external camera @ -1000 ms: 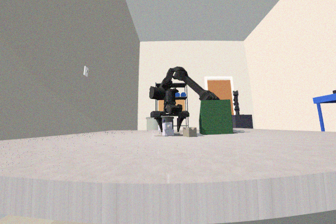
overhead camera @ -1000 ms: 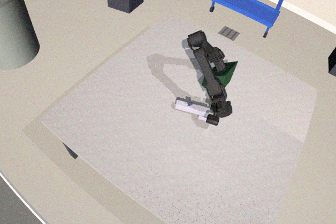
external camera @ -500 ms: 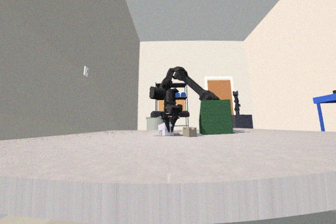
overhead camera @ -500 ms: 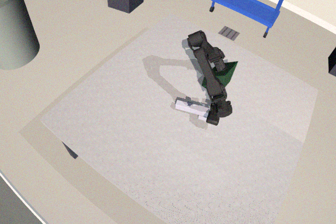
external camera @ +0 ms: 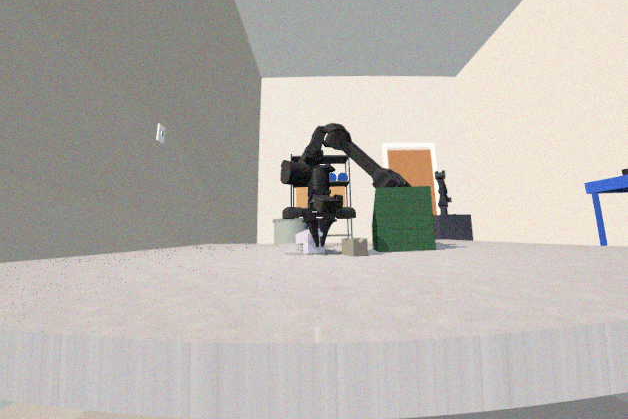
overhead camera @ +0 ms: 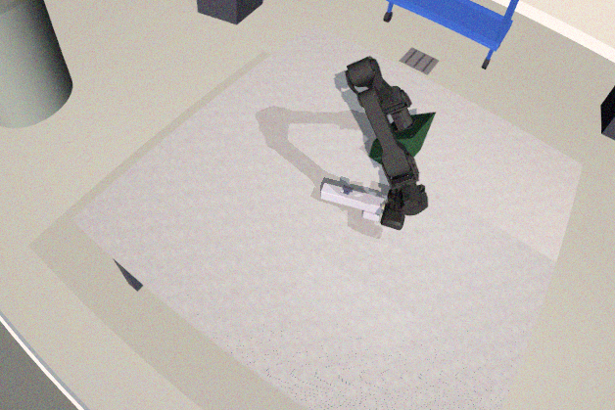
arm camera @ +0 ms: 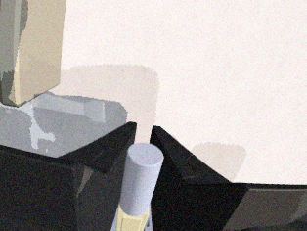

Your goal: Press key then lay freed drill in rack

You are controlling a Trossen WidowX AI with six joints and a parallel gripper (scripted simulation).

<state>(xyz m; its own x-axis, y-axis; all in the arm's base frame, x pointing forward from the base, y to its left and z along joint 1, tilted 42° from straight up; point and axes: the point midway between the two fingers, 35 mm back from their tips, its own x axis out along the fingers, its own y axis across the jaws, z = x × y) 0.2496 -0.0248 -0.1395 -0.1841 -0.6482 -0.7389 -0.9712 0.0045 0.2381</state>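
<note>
Now: gripper tip 1 cm short of the drill, 5 cm to the left of it and 3 cm below it. The rest, counted from my gripper tip: housing: 2 cm ahead, 12 cm to the right, 1 cm above; key: 2 cm ahead, 14 cm to the right, 3 cm above; rack: 8 cm behind, 3 cm to the left.
</note>
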